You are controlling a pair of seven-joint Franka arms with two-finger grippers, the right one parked.
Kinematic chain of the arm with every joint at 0, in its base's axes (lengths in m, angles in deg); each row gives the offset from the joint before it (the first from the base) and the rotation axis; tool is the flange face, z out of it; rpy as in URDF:
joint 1: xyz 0 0 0.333 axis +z
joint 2: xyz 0 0 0 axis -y
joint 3: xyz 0 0 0.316 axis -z
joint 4: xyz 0.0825 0 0 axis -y
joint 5: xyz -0.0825 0 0.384 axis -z
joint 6: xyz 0 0 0 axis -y
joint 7: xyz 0.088 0 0 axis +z
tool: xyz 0 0 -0.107 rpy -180 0 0
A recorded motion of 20 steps. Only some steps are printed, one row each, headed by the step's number.
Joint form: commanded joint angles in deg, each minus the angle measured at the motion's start. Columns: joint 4, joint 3, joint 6, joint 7, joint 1, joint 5, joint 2.
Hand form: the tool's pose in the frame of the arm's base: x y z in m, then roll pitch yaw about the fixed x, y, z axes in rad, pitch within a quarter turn. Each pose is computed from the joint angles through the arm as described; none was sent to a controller.
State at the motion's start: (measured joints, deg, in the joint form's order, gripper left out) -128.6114 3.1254 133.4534 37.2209 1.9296 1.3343 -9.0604
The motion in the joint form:
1: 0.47 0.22 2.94 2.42 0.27 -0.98 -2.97
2: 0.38 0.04 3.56 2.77 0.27 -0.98 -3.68
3: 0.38 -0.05 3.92 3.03 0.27 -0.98 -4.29
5: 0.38 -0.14 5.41 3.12 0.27 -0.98 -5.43
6: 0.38 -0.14 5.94 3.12 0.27 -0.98 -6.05
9: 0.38 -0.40 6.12 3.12 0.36 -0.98 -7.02
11: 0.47 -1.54 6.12 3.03 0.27 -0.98 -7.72
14: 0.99 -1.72 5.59 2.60 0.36 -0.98 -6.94
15: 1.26 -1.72 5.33 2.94 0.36 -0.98 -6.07
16: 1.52 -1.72 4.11 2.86 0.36 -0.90 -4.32
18: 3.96 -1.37 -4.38 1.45 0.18 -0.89 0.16
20: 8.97 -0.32 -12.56 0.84 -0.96 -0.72 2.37
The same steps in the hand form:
1: 0.5365 -0.0109 0.2704 -3.1121 0.0608 0.6783
2: 0.5364 -0.0092 0.2640 -3.1096 0.0631 0.6877
3: 0.5364 -0.0084 0.2588 -3.1067 0.0663 0.6941
5: 0.5377 -0.0076 0.2502 -3.1109 0.0620 0.6973
6: 0.5379 -0.0076 0.2452 -3.1103 0.0635 0.6975
9: 0.5367 -0.0044 0.2363 -3.1009 0.0737 0.7042
11: 0.5360 0.0055 0.2302 -3.0900 0.0786 0.7210
14: 0.5397 0.0082 0.2401 -3.0984 0.0680 0.7174
15: 0.5423 0.0083 0.2498 -3.1077 0.0559 0.7227
16: 0.5438 0.0083 0.2664 -3.1169 0.0456 0.7218
18: 0.5449 0.0033 0.3141 -3.1008 0.0675 0.6878
20: 0.5542 -0.0179 0.3614 -3.0943 0.0835 0.6402

